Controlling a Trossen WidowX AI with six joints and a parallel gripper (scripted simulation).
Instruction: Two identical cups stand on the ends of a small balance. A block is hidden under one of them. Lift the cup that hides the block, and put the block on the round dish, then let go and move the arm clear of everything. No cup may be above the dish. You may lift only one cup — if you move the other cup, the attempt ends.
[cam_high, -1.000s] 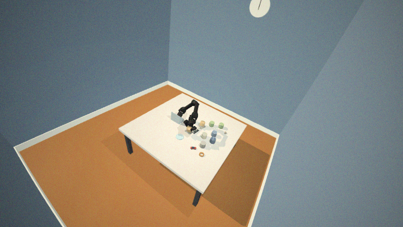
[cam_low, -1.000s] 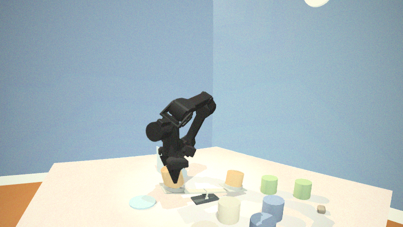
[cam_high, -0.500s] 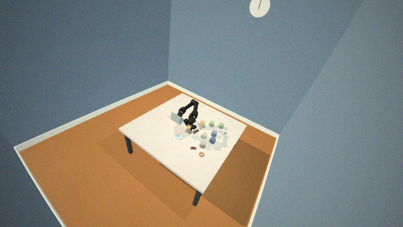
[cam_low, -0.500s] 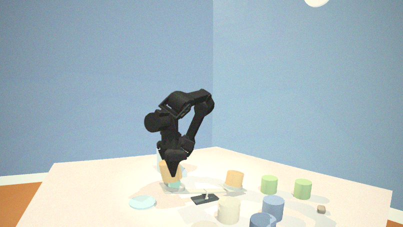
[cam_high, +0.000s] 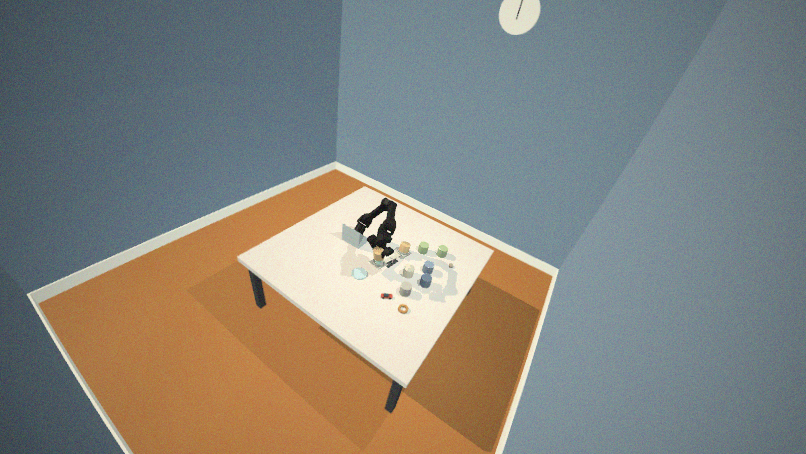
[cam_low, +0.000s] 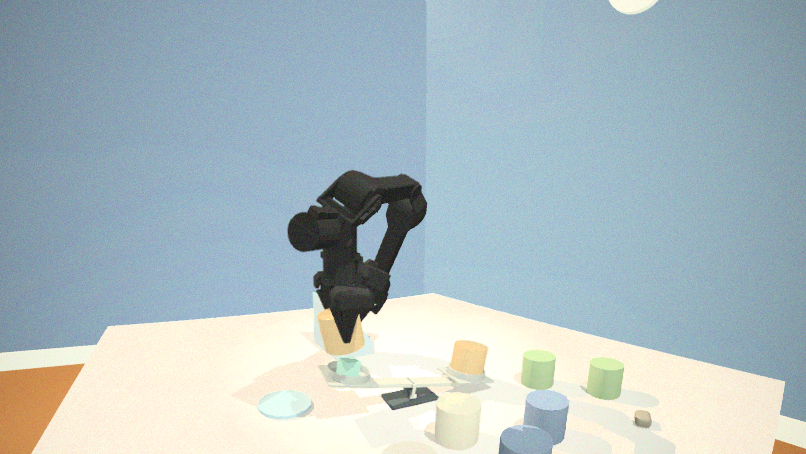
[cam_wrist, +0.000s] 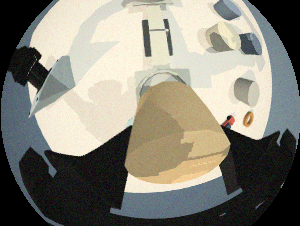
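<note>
Right now my gripper tip is 10 mm to the right of the teal block and 60 mm above it. The rest, counted from my gripper tip: round light-blue dish 70 mm behind, 90 mm to the right, 150 mm below; orange cup 20 mm to the right, 10 mm above; red toy car 180 mm ahead, 120 mm to the right, 140 mm below.
</note>
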